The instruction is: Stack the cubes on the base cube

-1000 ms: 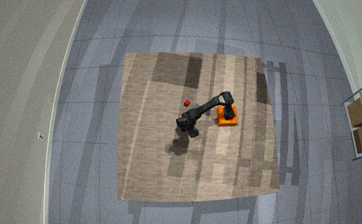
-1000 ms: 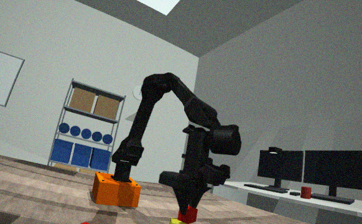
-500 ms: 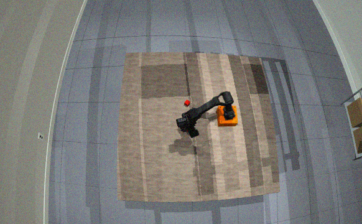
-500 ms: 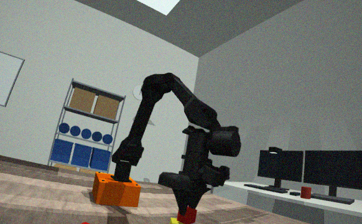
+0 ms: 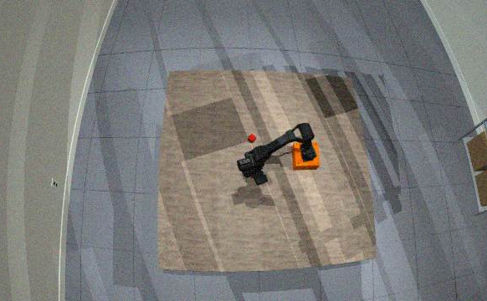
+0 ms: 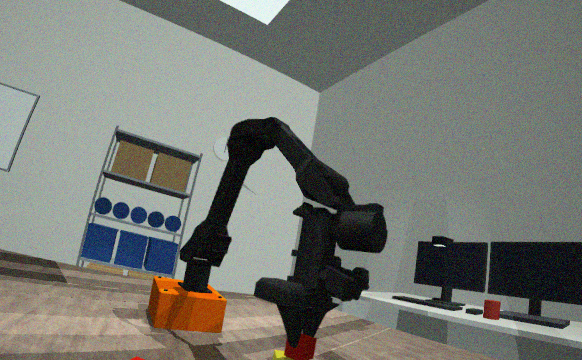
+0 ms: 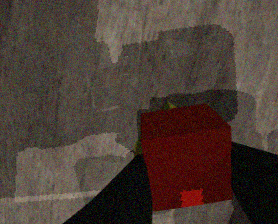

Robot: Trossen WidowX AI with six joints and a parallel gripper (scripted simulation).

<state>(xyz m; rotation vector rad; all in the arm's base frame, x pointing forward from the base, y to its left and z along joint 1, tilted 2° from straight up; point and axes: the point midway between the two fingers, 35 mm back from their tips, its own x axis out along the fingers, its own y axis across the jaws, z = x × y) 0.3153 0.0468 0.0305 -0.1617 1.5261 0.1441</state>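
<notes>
Now: gripper tip 2 cm past the yellow cube and 4 cm above it.
</notes>
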